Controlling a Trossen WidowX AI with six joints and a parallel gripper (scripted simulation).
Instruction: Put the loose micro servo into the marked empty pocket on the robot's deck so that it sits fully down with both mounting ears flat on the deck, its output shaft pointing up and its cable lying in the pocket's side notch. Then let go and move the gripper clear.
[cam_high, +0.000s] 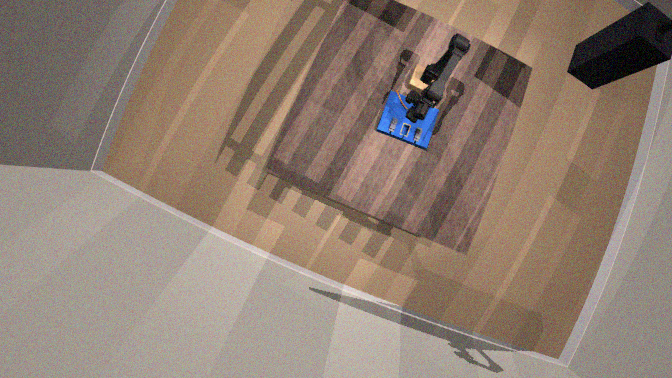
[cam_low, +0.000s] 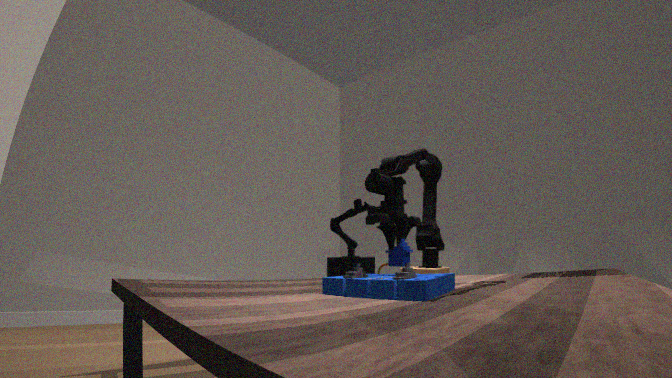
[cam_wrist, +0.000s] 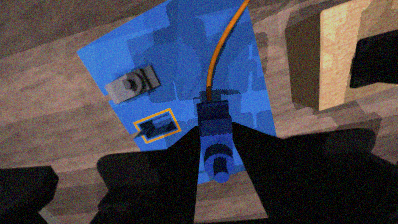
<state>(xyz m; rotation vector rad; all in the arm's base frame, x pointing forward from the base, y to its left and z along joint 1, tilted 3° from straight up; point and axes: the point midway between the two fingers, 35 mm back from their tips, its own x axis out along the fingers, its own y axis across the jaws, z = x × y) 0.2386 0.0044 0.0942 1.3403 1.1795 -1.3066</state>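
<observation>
Right now my gripper tip is 10 cm above the blue robot deck and 1 cm past it.
</observation>
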